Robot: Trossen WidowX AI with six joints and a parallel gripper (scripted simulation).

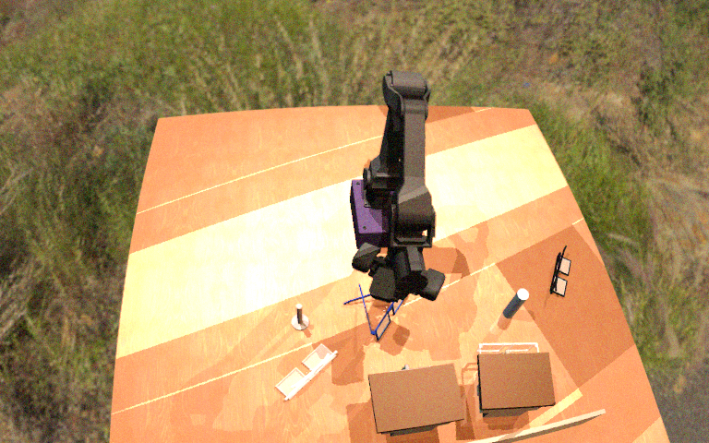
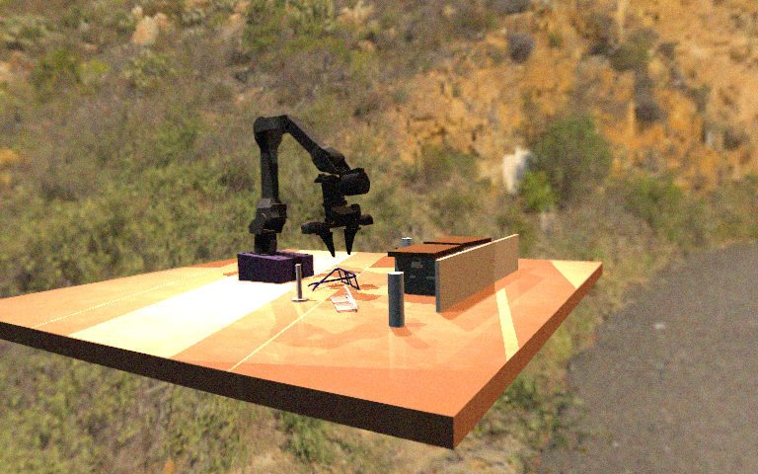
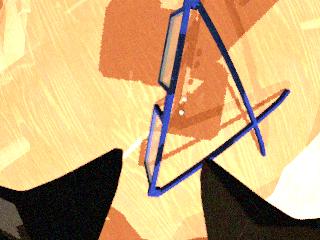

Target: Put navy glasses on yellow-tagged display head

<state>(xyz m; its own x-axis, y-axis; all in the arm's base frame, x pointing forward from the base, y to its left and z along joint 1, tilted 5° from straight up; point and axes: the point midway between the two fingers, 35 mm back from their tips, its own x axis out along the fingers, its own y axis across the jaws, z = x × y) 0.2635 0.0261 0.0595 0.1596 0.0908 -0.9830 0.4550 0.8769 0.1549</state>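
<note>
My gripper tip is now 40 mm short of the display post, 200 mm to the left of it and 60 mm above it. Round my gripper tip: wall panel: 350 mm ahead, 150 mm to the left, 20 mm below.
</note>
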